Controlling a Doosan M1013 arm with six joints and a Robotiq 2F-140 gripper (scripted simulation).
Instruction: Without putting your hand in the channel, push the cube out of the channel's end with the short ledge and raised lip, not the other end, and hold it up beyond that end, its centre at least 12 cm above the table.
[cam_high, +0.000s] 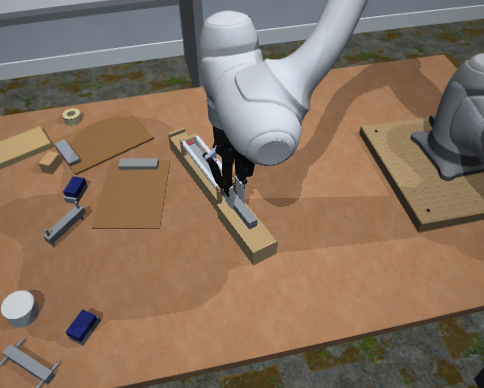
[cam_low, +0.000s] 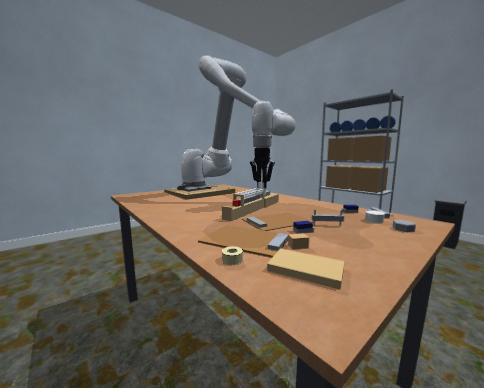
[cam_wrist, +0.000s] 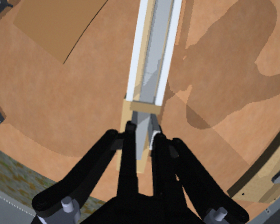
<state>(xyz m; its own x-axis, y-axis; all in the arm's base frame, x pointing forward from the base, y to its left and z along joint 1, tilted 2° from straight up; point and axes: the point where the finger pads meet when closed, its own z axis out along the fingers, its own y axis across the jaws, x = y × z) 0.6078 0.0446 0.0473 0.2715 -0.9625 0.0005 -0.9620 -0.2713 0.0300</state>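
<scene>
Right now my hand is 7 cm short of the red cube, 22 cm to the left of it and 3 cm above it. Also, from my hand: blue block: 36 cm ahead, 21 cm to the left, 7 cm below; wooden plank: 51 cm ahead, 39 cm to the right, 8 cm below; wooden channel: 4 cm ahead, 12 cm to the right, 3 cm below.
</scene>
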